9 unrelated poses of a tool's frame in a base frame.
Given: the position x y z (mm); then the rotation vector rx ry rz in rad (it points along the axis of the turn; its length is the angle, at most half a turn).
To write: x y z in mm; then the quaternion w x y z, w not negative. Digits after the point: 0 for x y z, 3 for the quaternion.
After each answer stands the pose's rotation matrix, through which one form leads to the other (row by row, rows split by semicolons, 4 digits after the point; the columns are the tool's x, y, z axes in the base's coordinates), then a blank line. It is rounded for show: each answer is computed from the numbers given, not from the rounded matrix.
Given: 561 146 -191 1.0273 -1.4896 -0.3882
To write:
561 146 -191 0.602 0.443 -0.643 -0.168
0.1170 -0.3686 -0.9222; -0.7718 0.5506 -0.3180; 0.6250 0.7490 -0.2201

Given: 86 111 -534 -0.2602 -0.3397 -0.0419
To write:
86 111 -534 0.977 -0.129 -0.169 -0.021
0.9423 0.0841 -0.3240; 0.0029 0.9658 0.2593; 0.3347 -0.2452 0.9099

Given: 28 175 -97 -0.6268 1.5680 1.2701
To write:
28 175 -97 0.492 -0.258 0.646 0.523
-0.3826 -0.8486 0.3653; 0.1812 0.3188 0.9303; -0.9060 0.4221 0.0318

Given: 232 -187 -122 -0.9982 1.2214 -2.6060
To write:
232 -187 -122 0.048 -0.327 0.401 -0.855
-0.7812 -0.1807 0.5976; -0.3436 -0.6747 -0.6533; 0.5212 -0.7157 0.4649

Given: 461 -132 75 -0.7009 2.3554 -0.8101
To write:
461 -132 75 0.273 -0.261 0.876 -0.301
-0.7146 -0.2915 0.6358; -0.6210 0.6829 -0.3848; -0.3220 -0.6699 -0.6690

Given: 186 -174 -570 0.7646 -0.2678 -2.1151
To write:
186 -174 -570 0.424 0.306 -0.107 -0.846
-0.4529 0.6523 -0.6078; -0.7832 -0.6168 -0.0784; -0.4260 0.4405 0.7902

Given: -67 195 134 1.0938 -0.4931 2.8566
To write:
-67 195 134 0.022 0.353 -0.159 0.922
-0.7499 -0.1522 0.6438; -0.0725 -0.9484 -0.3086; 0.6575 -0.2781 0.7002

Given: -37 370 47 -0.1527 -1.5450 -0.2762
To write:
-37 370 47 0.705 -0.069 -0.695 -0.124
0.0033 0.2706 -0.9627; -0.0797 0.9597 0.2695; 0.9968 0.0758 0.0248

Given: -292 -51 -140 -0.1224 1.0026 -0.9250
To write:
-292 -51 -140 0.775 -0.057 0.463 -0.427
0.2062 0.6094 0.7656; -0.7141 0.6286 -0.3080; -0.6690 -0.4832 0.5648

